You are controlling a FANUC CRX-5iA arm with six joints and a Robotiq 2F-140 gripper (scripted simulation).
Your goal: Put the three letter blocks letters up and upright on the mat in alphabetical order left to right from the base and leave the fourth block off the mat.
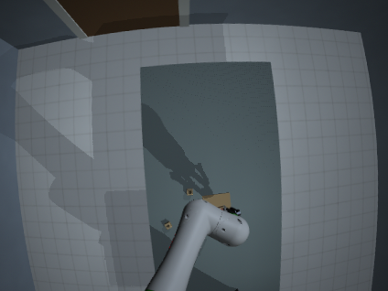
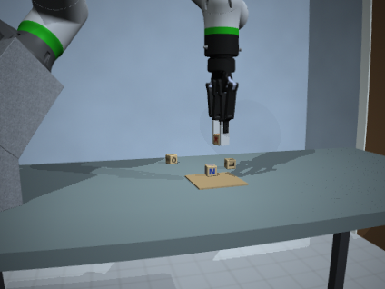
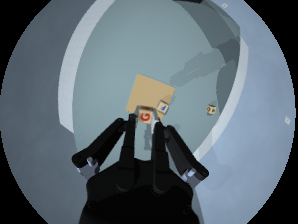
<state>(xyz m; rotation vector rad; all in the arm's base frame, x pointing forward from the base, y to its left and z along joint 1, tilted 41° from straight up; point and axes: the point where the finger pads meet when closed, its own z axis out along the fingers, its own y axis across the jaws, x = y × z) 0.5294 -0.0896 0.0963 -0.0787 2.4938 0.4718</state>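
Now: hand 14 cm above the tan mat, 1 cm to the right of it and 1 cm past it.
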